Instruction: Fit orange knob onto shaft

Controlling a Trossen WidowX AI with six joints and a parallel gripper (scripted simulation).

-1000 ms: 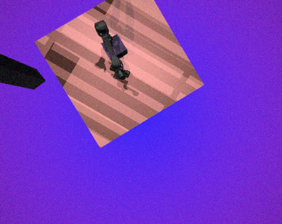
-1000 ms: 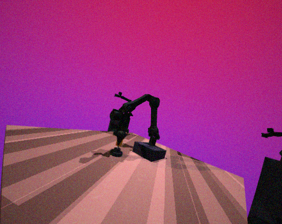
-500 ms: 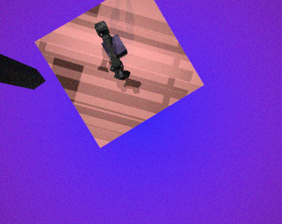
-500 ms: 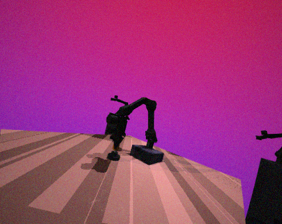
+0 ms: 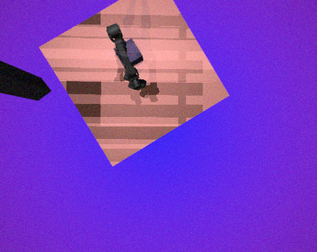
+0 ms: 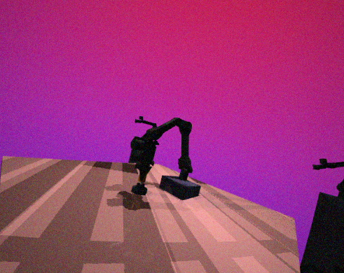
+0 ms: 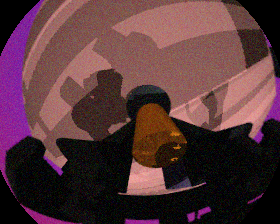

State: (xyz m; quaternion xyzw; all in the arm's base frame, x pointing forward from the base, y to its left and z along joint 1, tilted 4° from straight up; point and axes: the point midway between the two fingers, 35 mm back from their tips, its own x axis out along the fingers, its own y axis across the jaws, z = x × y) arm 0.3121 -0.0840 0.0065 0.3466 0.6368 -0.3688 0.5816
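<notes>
Now: the orange knob 3 cm above my gripper tip. Also, from my gripper tip: round dark pedestal (4 cm below).
</notes>
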